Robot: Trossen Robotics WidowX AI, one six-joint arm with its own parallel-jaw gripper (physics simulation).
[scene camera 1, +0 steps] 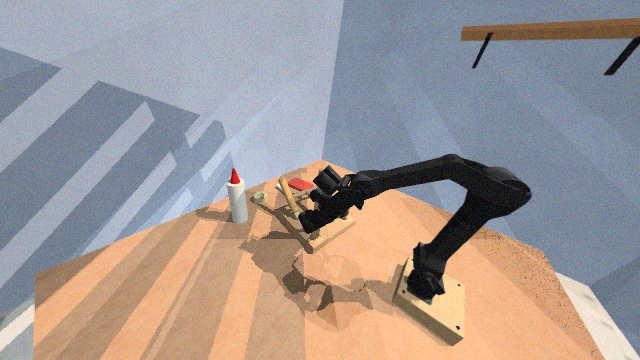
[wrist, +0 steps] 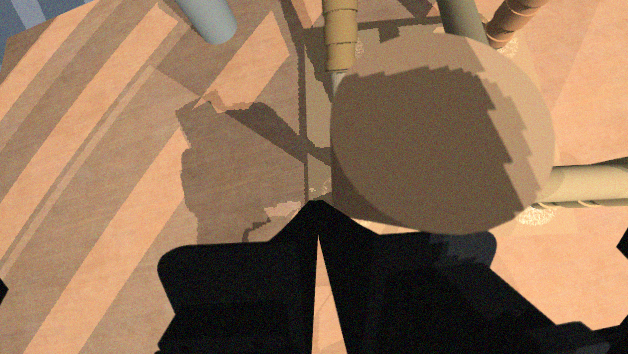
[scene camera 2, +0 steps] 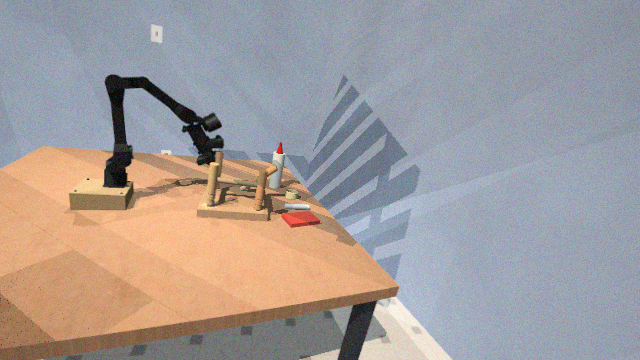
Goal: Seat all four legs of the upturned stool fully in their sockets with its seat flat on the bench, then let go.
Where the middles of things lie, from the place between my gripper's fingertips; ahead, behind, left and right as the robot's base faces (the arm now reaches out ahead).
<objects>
I see the wooden stool leg point(wrist: 340, 32) 180 mm ahead of my hand, 70 mm to the right of it and 10 mm below it.
</objects>
